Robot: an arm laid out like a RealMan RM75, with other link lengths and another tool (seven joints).
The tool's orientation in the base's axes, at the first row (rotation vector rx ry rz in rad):
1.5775 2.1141 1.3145
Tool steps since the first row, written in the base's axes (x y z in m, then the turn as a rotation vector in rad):
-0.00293 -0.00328 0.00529 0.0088 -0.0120 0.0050
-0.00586 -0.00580 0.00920 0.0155 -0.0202 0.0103
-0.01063 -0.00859 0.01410 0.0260 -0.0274 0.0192
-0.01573 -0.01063 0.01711 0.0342 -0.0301 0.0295
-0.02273 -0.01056 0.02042 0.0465 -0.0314 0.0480
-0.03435 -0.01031 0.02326 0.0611 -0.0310 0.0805
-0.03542 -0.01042 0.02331 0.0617 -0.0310 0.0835
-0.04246 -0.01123 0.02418 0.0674 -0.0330 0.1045
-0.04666 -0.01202 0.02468 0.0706 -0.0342 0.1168
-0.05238 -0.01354 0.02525 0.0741 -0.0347 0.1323
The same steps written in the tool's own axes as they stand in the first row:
0.00020 0.00180 -0.00664 -0.0121 0.0092 -0.0039
0.00059 0.00261 -0.01206 -0.0201 0.0173 -0.0073
0.00184 0.00290 -0.01933 -0.0275 0.0306 -0.0099
0.00322 0.00160 -0.02530 -0.0298 0.0437 -0.0124
0.00729 -0.00068 -0.03149 -0.0298 0.0656 -0.0164
0.01325 -0.00642 -0.04013 -0.0246 0.0994 -0.0263
0.01362 -0.00710 -0.04087 -0.0238 0.1020 -0.0277
0.01613 -0.01124 -0.04612 -0.0209 0.1212 -0.0376
0.01737 -0.01374 -0.04940 -0.0191 0.1324 -0.0435
0.01864 -0.01723 -0.05404 -0.0158 0.1462 -0.0508

